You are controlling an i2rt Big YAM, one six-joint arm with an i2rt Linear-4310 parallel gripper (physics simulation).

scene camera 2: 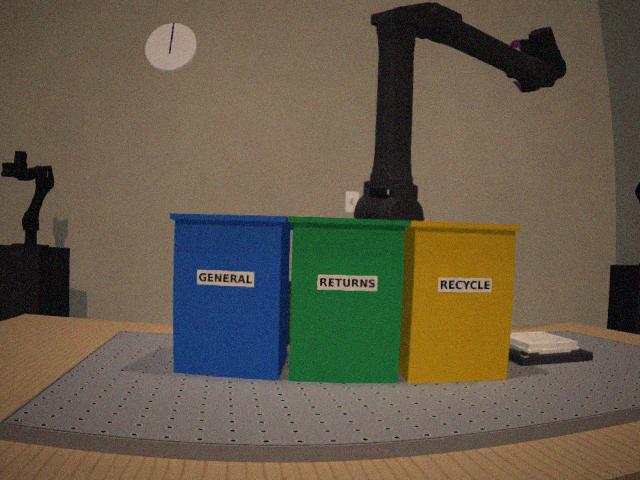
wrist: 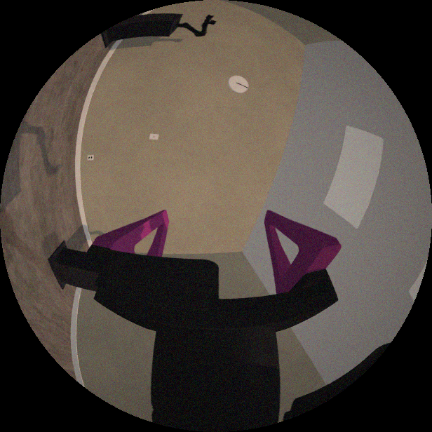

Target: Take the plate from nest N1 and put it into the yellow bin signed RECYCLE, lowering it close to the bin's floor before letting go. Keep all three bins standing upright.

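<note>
The yellow bin signed RECYCLE (scene camera 2: 460,330) stands upright at the right of the row. A white plate (scene camera 2: 543,343) lies flat on a dark low nest (scene camera 2: 560,357) to the right of and behind it, its left end hidden by the bin; no N1 label is readable. My gripper (scene camera 2: 516,64) (wrist: 216,215) is open and empty, high above the plate and bins. Its magenta fingers stand wide apart in the wrist view and point at the wall. In scene camera 2 the wrist and forearm hide most of the gripper. The bin's inside is hidden.
The green RETURNS bin (scene camera 2: 346,330) and blue GENERAL bin (scene camera 2: 227,325) stand upright left of the yellow one, close together. All stand on the grey perforated board (scene camera 2: 330,413) on a wooden table (scene camera 2: 310,467). My arm's base rises behind the bins.
</note>
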